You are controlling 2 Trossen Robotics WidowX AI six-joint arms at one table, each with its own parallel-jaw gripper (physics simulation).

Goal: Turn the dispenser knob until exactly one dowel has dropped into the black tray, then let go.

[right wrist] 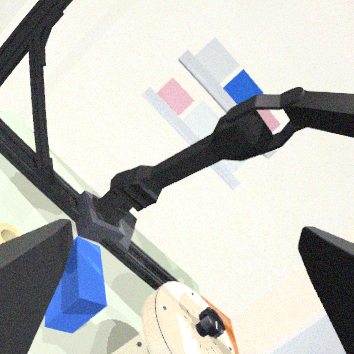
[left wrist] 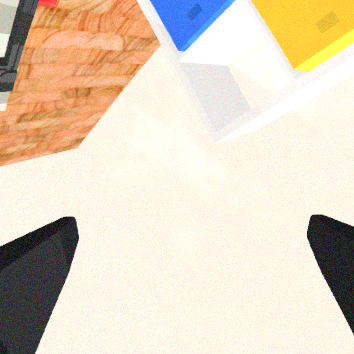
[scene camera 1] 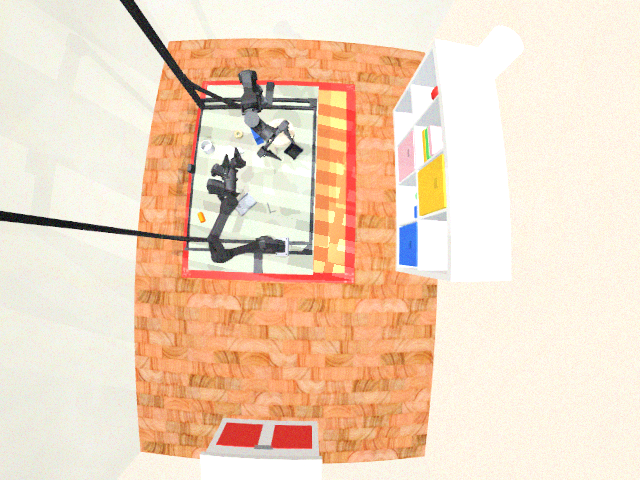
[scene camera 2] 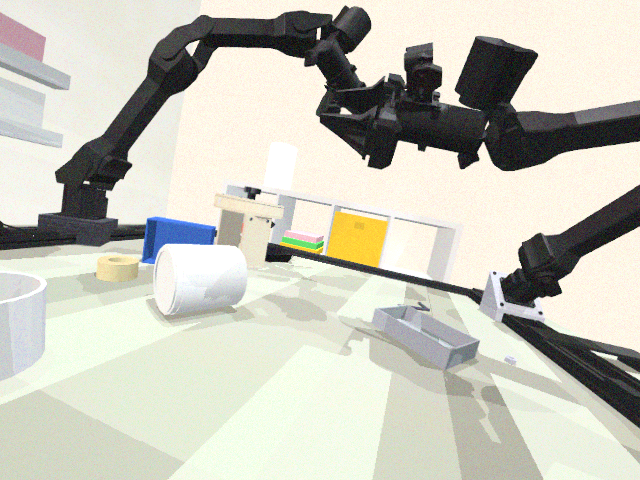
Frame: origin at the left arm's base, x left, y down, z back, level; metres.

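Where they show: left gripper, between the fingertips: (left wrist: 193, 226) (scene camera 1: 288, 152); right gripper, between the fingertips: (right wrist: 188, 234) (scene camera 1: 231, 150) (scene camera 2: 327, 105); left arm's base, origin of its link: (right wrist: 104, 212) (scene camera 2: 82, 216); right arm's base, origin of its link: (scene camera 1: 281, 246) (scene camera 2: 516, 292).
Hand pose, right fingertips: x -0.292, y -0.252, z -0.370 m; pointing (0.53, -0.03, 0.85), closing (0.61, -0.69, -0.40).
Things, the pixels of their top centre, and the offset from my right fingertips.
- beige dispenser, centre of its top: (right wrist: 200, 329) (scene camera 2: 251, 199) (scene camera 1: 279, 131) dz +0.041, dx +0.276, dy +0.152 m
- black tray, centre of its top: (scene camera 2: 273, 250) (scene camera 1: 293, 150) dz -0.044, dx +0.303, dy +0.275 m
- blue box, centre of its top: (right wrist: 90, 268) (scene camera 2: 183, 222) (scene camera 1: 254, 129) dz +0.171, dx +0.173, dy +0.219 m
- tan ring, centre of its top: (right wrist: 8, 235) (scene camera 2: 119, 259) dz +0.243, dx +0.079, dy +0.274 m
- white cup, centre of its top: (scene camera 1: 205, 145) dz +0.272, dx -0.123, dy +0.244 m
- grey box, centre of its top: (scene camera 2: 424, 323) (scene camera 1: 244, 203) dz -0.162, dx -0.112, dy +0.274 m
- orange cylinder, centre of its top: (scene camera 1: 199, 213) dz -0.064, dx -0.370, dy +0.269 m
The beige dispenser (scene camera 2: 255, 237) (right wrist: 170, 320) stands at the table's far side in scene camera 2. Its black knob (scene camera 2: 252, 192) (right wrist: 210, 322) sits on top, with no finger on it. The black tray (scene camera 1: 293, 150) (scene camera 2: 279, 254) lies at the dispenser's foot; its inside is too dark and small to tell whether a dowel lies there. My left gripper (left wrist: 193, 226) is open and empty, high above the table near the dispenser; in scene camera 2 its fingers are partly hidden behind my right gripper. My right gripper (scene camera 1: 231, 153) (right wrist: 188, 234) is open and empty, high above the table and apart from the dispenser.
A blue box (scene camera 1: 256, 136) (scene camera 2: 180, 240) (right wrist: 80, 290) stands beside the dispenser. A tan ring (scene camera 2: 117, 271), a white cylinder on its side (scene camera 2: 206, 279) and a white cup (scene camera 1: 207, 146) (scene camera 2: 20, 322) are nearby. A grey box (scene camera 1: 245, 204) (scene camera 2: 423, 335) and an orange cylinder (scene camera 1: 201, 217) lie on the table.
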